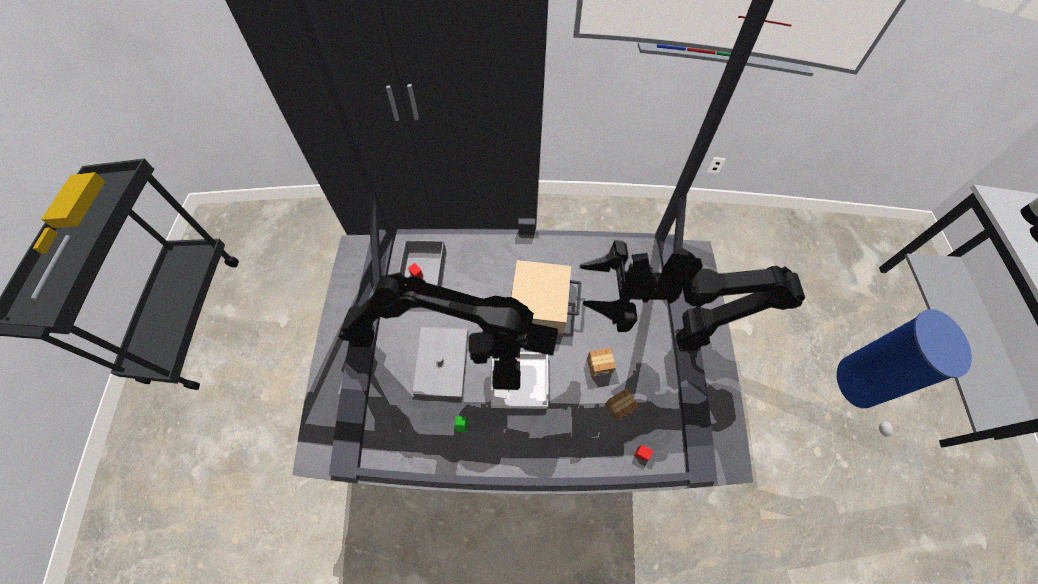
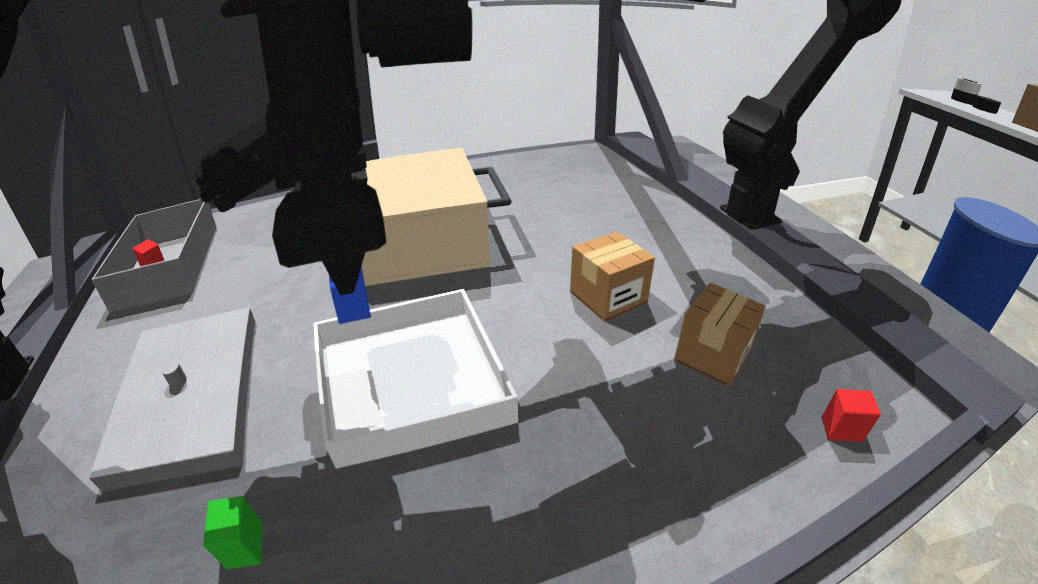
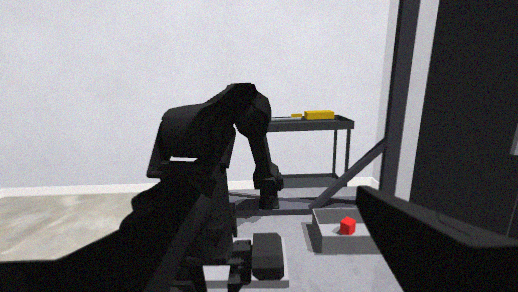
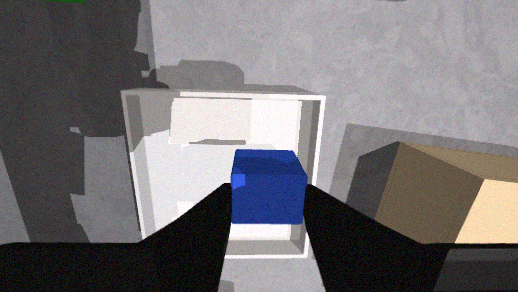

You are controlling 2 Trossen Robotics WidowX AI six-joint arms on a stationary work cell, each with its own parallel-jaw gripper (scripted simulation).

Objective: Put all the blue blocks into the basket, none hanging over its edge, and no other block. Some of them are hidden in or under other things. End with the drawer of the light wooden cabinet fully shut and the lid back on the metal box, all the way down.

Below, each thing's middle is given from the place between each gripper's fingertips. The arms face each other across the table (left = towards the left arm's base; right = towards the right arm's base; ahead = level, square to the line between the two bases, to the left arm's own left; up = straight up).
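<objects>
The white basket [image 2: 416, 359] is 12 cm below my right hand, 3 cm ahead of it and 3 cm to the left of it. Counted from my right hand as well, the light wooden cabinet [image 2: 435, 214] is 9 cm below, 9 cm to the left and 20 cm behind.
The light wooden cabinet is 300 mm below my left hand [image 1: 581, 284], 90 mm to the right of it and 120 mm behind it. As for the white basket, it is 330 mm below my left hand, 110 mm ahead of it and 160 mm to the right of it.
</objects>
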